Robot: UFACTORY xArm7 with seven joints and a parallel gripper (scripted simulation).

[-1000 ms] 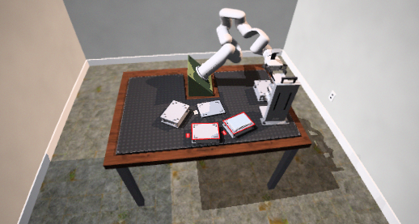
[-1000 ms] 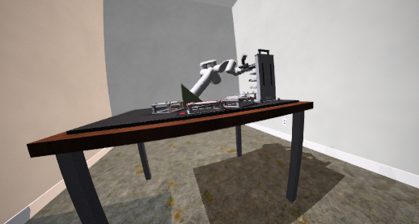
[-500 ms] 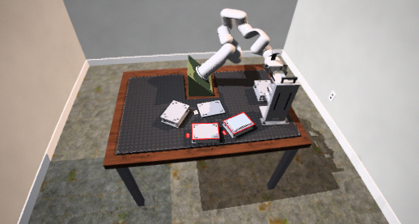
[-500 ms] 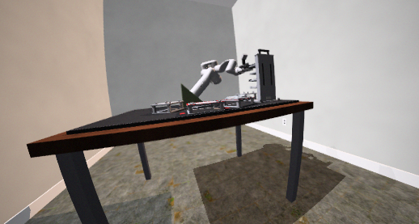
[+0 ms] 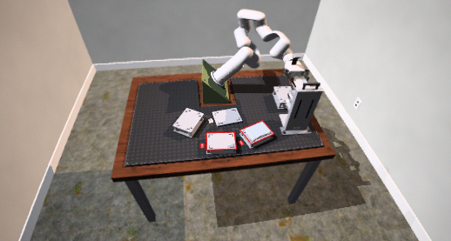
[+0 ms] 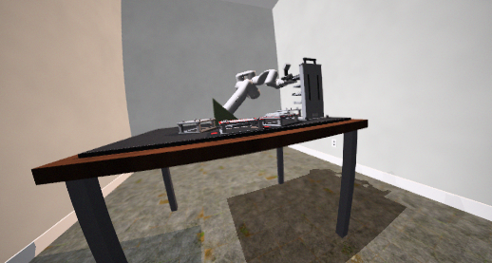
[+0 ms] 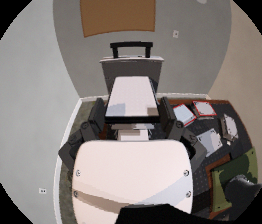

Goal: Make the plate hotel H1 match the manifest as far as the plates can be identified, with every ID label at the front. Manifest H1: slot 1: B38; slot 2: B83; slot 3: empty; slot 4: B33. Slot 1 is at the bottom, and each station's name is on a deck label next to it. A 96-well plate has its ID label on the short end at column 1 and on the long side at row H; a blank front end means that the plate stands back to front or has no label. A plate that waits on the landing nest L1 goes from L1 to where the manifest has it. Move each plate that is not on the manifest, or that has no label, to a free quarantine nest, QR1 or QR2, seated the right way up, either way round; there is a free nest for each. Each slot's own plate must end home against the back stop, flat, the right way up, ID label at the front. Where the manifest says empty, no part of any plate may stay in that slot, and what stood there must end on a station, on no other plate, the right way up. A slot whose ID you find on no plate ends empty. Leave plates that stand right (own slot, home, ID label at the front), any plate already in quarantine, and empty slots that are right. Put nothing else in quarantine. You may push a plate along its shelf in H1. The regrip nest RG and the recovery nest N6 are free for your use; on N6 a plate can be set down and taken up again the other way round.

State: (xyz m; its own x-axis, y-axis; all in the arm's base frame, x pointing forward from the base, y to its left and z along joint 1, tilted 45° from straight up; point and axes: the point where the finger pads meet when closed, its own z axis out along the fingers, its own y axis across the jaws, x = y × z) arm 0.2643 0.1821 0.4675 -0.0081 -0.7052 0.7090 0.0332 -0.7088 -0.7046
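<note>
Right now my hand is 50 mm short of the plate and 20 mm above it. Round my hand: H1 deck label: 280 mm below, 100 mm to the left; then QR1 deck label: 340 mm to the right, 280 mm below, 230 mm ahead.
</note>
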